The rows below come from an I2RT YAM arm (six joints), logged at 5 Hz.
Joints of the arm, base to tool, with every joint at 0 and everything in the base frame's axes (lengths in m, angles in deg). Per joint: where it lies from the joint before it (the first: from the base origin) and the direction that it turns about. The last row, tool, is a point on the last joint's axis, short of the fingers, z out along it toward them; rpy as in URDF.
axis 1: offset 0 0 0.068 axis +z
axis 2: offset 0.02 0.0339 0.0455 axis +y
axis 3: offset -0.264 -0.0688 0 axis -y
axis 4: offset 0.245 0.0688 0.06 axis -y
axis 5: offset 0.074 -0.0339 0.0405 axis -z
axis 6: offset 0.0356 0 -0.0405 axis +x
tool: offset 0 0 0 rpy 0 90 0
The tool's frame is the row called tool.
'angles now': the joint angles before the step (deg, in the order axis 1, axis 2, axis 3, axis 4, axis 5, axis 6). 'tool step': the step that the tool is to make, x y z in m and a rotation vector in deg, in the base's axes. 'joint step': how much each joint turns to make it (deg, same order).
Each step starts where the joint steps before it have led.
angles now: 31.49, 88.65, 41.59, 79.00, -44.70, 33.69
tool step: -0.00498, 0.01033, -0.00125, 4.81, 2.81, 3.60
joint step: 2.28, 2.89, 0.31, 7.91, 2.07, 7.38
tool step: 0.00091, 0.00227, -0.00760, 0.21, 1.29, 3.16
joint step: 0.10, 2.36, -0.11, 3.97, -1.86, 3.57
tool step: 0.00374, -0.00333, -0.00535, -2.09, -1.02, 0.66
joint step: -1.11, 0.66, -0.19, -0.18, -2.81, -1.03
